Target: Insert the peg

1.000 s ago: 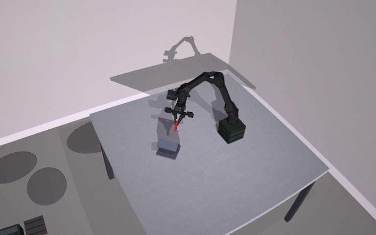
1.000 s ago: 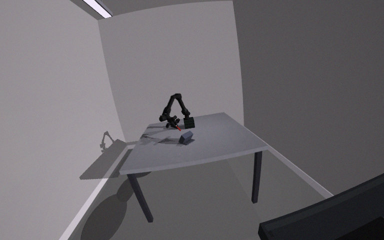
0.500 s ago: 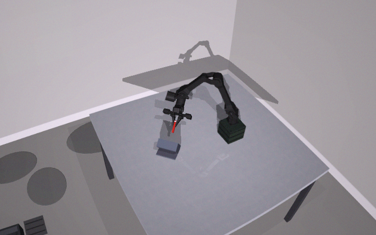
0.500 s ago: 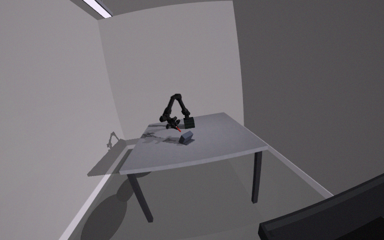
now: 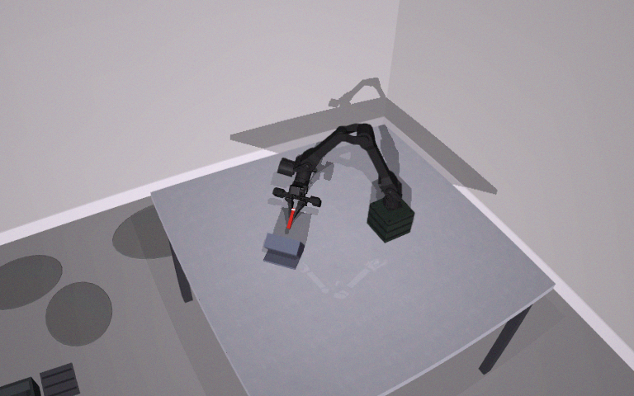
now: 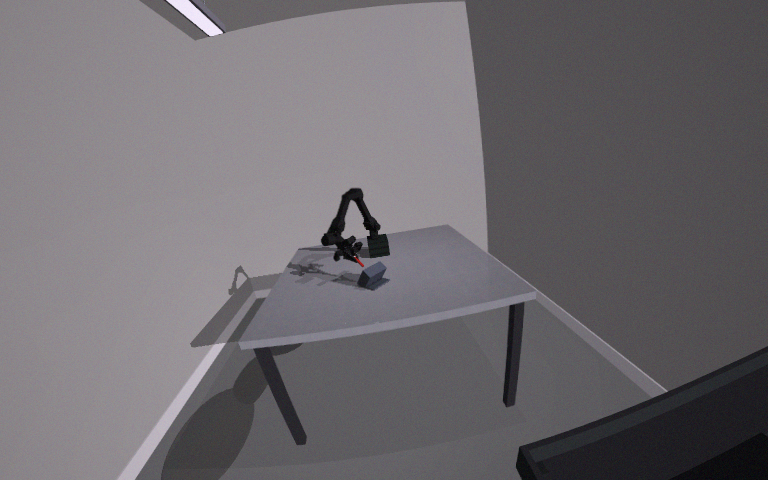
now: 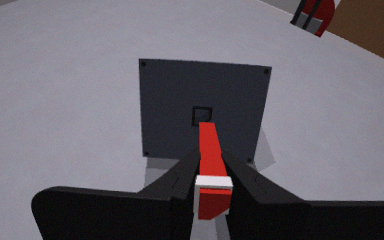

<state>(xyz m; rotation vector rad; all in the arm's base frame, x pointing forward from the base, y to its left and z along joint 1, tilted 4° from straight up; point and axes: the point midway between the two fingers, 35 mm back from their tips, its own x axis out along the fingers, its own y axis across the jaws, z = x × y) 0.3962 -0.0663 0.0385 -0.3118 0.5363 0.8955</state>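
Now: the panel 5 cm ahead of my gripper tip, 7 cm to the left of it and 7 cm below it. Also, from my gripper tip: peg 1 cm behind, 1 cm to the right, 1 cm above.
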